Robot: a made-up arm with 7 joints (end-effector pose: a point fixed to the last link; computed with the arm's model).
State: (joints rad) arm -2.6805 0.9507 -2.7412 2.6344 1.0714 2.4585 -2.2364
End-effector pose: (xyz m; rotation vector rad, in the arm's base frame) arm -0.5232 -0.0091 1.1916 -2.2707 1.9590 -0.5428
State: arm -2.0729 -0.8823 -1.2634 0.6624 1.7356 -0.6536 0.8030
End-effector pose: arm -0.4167 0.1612 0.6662 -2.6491 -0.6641 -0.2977
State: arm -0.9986 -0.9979 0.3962 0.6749 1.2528 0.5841 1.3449
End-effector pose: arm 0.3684 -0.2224 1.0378 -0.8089 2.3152 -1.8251
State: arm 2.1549 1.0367 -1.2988 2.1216 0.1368 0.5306 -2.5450
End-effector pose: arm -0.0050 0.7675 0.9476 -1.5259 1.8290 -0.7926
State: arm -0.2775 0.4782 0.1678 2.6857 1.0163 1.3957 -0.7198
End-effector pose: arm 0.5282 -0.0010 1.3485 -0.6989 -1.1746 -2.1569
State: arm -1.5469 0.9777 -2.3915 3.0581 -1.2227 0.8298 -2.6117
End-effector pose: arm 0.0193 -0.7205 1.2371 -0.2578 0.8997 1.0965
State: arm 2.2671 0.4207 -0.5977 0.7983 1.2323 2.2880 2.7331
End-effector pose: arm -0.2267 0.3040 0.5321 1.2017 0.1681 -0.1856
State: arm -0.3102 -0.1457 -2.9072 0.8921 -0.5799 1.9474 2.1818
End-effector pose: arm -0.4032 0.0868 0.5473 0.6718 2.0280 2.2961
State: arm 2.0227 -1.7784 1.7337 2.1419 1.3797 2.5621 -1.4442
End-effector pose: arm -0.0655 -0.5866 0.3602 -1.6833 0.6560 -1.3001
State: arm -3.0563 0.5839 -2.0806 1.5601 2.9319 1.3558 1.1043
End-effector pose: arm -0.0658 0.5077 1.2998 -1.2516 0.2428 0.9170
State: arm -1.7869 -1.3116 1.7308 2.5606 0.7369 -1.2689 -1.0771
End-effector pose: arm 0.1779 0.6022 0.9397 -1.4390 0.7796 1.6124
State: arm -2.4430 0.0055 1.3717 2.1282 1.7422 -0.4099 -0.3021
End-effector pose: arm 0.0743 -0.4410 1.3457 -0.4280 -0.9929 1.9360
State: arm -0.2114 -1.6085 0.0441 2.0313 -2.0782 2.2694 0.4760
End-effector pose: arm -0.6660 -0.0461 1.0473 0.5753 -1.5651 0.9005
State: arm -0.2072 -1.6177 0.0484 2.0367 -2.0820 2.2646 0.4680
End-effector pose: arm -0.6711 -0.0459 1.0405 0.5718 -1.5654 0.9115
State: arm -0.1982 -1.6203 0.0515 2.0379 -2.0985 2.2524 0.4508
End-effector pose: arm -0.6751 -0.0484 1.0392 0.5773 -1.5522 0.9074
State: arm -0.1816 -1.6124 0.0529 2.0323 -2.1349 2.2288 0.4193
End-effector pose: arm -0.6772 -0.0550 1.0468 0.5973 -1.5173 0.8793
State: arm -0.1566 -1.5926 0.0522 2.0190 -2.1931 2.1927 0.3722
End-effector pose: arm -0.6763 -0.0658 1.0649 0.6335 -1.4570 0.8239
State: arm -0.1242 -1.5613 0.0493 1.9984 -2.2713 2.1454 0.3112
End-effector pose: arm -0.6706 -0.0797 1.0937 0.6832 -1.3712 0.7421
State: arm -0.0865 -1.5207 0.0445 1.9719 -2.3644 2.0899 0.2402
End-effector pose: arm -0.6582 -0.0946 1.1317 0.7407 -1.2635 0.6385
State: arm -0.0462 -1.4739 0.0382 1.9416 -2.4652 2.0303 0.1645
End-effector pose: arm -0.6379 -0.1088 1.1758 0.7984 -1.1407 0.5209
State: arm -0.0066 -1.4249 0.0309 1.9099 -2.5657 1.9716 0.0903
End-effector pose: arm -0.6104 -0.1203 1.2216 0.8488 -1.0137 0.3985
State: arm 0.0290 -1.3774 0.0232 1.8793 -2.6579 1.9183 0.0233
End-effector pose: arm -0.5778 -0.1283 1.2648 0.8869 -0.8938 0.2811
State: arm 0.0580 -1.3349 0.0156 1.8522 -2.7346 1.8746 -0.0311
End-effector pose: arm -0.5443 -0.1328 1.3014 0.9113 -0.7913 0.1788
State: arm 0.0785 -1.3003 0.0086 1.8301 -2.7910 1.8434 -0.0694
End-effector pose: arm -0.5142 -0.1347 1.3292 0.9238 -0.7132 0.0994
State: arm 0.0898 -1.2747 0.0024 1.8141 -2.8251 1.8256 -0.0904
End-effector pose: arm -0.4907 -0.1353 1.3480 0.9280 -0.6621 0.0467
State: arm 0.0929 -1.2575 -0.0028 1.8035 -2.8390 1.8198 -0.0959
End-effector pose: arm -0.4746 -0.1354 1.3590 0.9272 -0.6347 0.0189
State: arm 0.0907 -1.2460 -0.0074 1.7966 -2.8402 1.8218 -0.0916
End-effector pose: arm -0.4640 -0.1355 1.3652 0.9242 -0.6230 0.0070
